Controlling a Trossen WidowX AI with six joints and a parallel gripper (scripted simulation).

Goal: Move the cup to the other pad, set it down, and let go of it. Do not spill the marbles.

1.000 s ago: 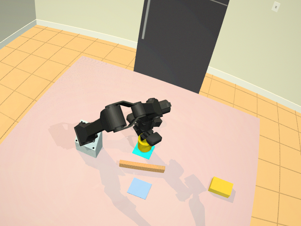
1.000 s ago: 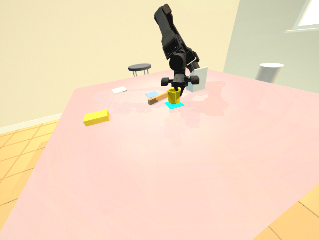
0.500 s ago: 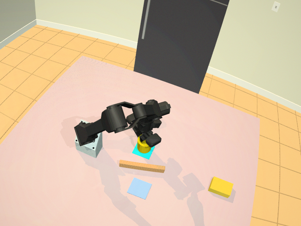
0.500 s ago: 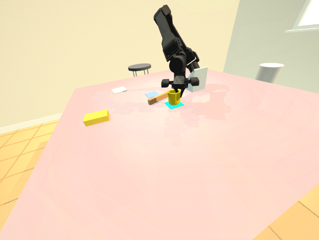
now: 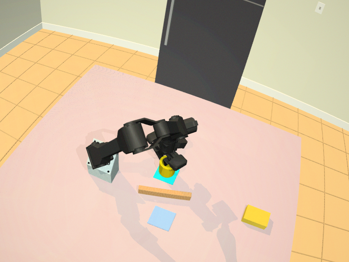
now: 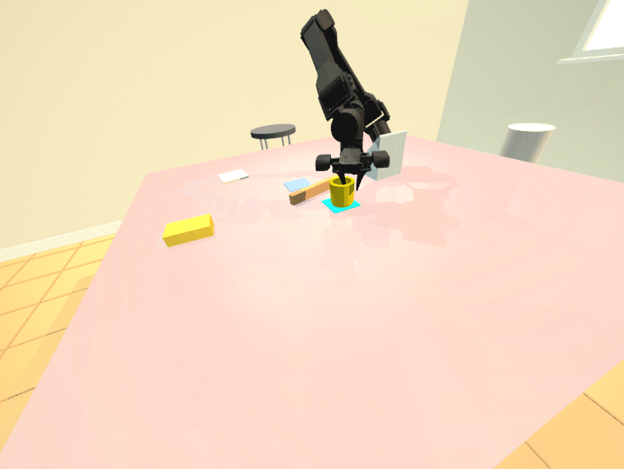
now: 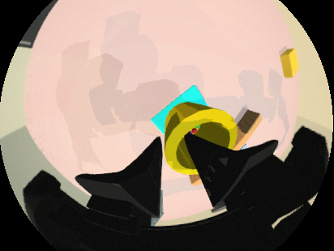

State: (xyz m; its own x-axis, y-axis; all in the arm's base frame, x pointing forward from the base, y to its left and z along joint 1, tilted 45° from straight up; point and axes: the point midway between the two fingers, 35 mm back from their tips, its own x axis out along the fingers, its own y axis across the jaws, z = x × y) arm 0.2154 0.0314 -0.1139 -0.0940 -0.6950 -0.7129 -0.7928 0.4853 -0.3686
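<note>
My gripper tip is 2 cm short of the yellow cup, 1 cm to the left of it and 1 cm above it. From my gripper tip the other things lie so: light blue pad: 23 cm to the right, 6 cm ahead, 5 cm below; then wooden bar: 13 cm to the right, 4 cm ahead, 3 cm below; then cyan pad: 5 cm below, 2 cm to the right, 2 cm ahead.
</note>
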